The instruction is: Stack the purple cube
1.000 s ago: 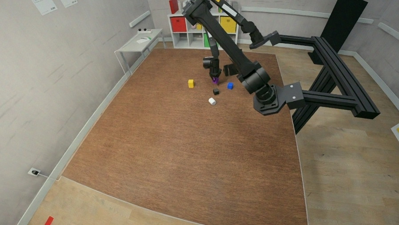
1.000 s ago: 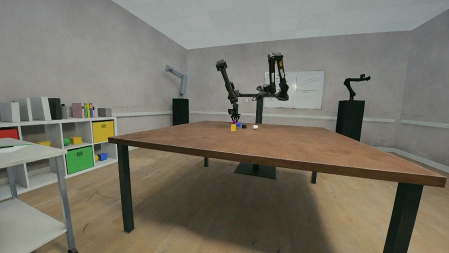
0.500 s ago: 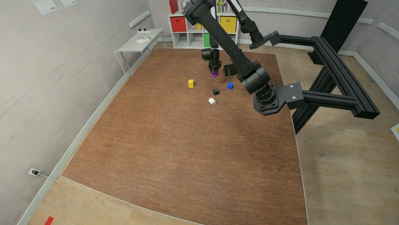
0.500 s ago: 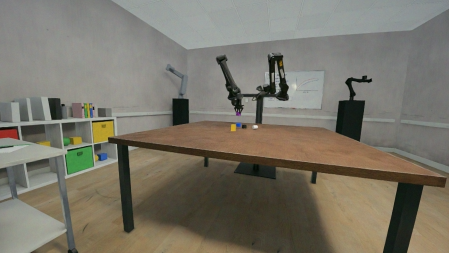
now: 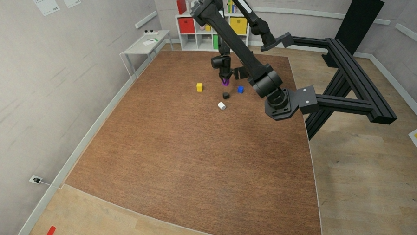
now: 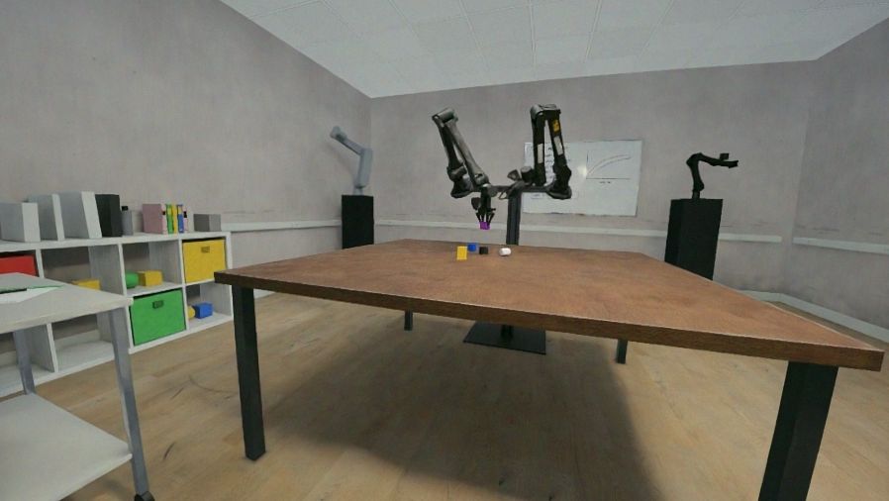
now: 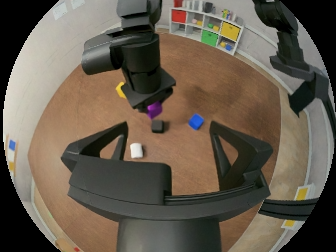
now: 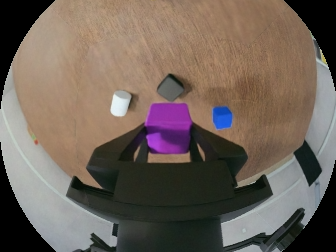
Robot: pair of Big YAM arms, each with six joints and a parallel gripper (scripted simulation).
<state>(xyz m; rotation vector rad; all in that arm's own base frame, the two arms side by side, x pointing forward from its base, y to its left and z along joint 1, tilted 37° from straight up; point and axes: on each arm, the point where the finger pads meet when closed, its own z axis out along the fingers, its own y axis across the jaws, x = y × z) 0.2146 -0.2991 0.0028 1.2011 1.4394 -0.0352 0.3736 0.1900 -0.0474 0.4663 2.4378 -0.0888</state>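
Right now my right hand is 14 cm above the black cube. Round my right hand: yellow cube 23 cm ahead, 13 cm below, 7 cm to the right; then purple cube right at my right hand; then blue cube 14 cm below, 11 cm behind, 9 cm to the right.
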